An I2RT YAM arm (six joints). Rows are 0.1 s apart.
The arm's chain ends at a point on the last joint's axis. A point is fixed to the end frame.
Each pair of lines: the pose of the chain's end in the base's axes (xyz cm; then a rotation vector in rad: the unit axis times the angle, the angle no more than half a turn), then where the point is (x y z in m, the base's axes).
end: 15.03 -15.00 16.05 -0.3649 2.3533 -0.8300
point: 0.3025 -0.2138 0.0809
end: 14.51 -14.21 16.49 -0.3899 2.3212 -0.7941
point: 0.3015 -0.1989 0.0882
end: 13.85 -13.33 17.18 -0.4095 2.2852 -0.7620
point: 0.2990 -0.1835 0.0990
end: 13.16 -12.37 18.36 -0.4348 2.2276 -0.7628
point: 0.2968 -0.1691 0.1186
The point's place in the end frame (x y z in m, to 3 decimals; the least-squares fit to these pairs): -0.054 -0.006 0.175
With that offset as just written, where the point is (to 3 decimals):
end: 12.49 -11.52 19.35 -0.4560 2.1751 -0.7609
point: 0.294 -0.156 0.136
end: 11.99 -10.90 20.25 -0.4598 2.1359 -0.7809
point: 0.291 -0.149 0.151
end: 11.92 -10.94 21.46 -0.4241 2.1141 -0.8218
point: 0.290 -0.156 0.169
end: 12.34 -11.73 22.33 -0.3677 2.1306 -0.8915
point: 0.291 -0.177 0.179
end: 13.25 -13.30 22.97 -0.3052 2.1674 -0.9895
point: 0.293 -0.209 0.184
